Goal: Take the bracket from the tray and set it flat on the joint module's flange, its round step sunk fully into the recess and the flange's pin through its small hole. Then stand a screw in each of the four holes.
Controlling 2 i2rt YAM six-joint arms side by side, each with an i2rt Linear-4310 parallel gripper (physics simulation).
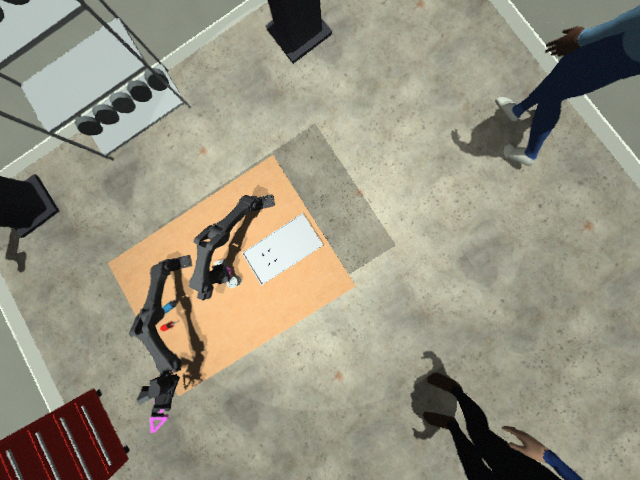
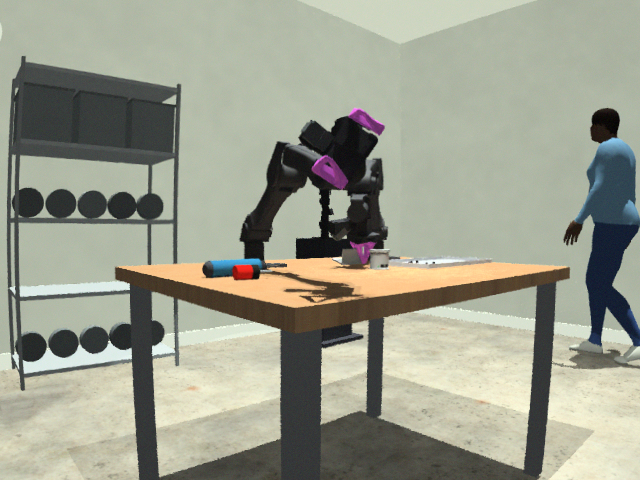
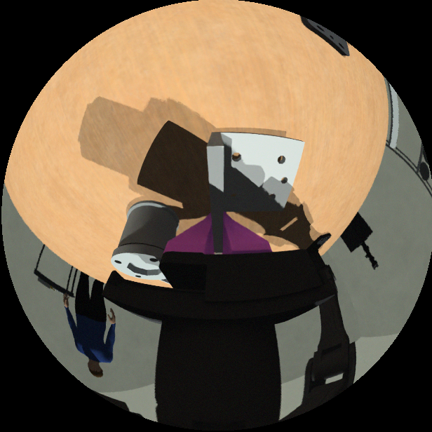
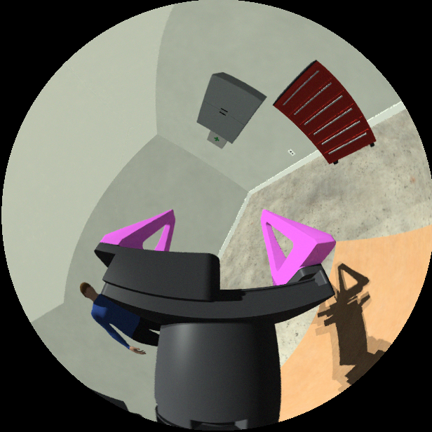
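Pixels of known places: left gripper, between the fingertips: (image 1: 230, 268) (image 2: 363, 263); right gripper, between the fingertips: (image 1: 154, 424) (image 2: 345, 134); left arm's base, origin of its link: (image 1: 257, 203); right arm's base, origin of its link: (image 1: 175, 264).
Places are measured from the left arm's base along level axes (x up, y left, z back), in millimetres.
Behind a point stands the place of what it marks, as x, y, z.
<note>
The light bracket (image 3: 260, 145) (image 2: 353, 256) @(36, -267, -351) is an L-shaped plate with several holes. My left gripper (image 3: 217, 214) (image 2: 363, 259) @(13, -226, -340) (image 1: 229, 270) @(13, -226, -340) is shut on its upright wall and holds it low over the wooden table; a gap beneath is hard to judge. The joint module (image 3: 150, 227) (image 2: 379, 259) @(31, -224, -440) (image 1: 233, 281) @(54, -203, -413) stands upright close beside the left gripper, its pale flange up with a curved recess. The tray (image 1: 300, 238) @(4, 206, -252) (image 2: 444, 262) @(2, 151, -257) lies farther right, with small dark screws (image 1: 269, 250) @(14, 13, -282) standing in it. My right gripper (image 4: 217, 214) (image 1: 157, 423) @(275, -575, -965) is open and empty, raised beyond the table's edge.
A blue tool (image 1: 168, 306) @(40, -612, -477) (image 2: 232, 267) @(24, -679, -529) and a red-handled tool (image 1: 166, 326) @(35, -647, -586) (image 2: 245, 272) @(18, -663, -609) lie on the table beside the right arm. A red tool chest (image 1: 98, 423) (image 4: 325, 112) stands on the floor. A shelf rack (image 2: 177, 227) and people are around the table.
</note>
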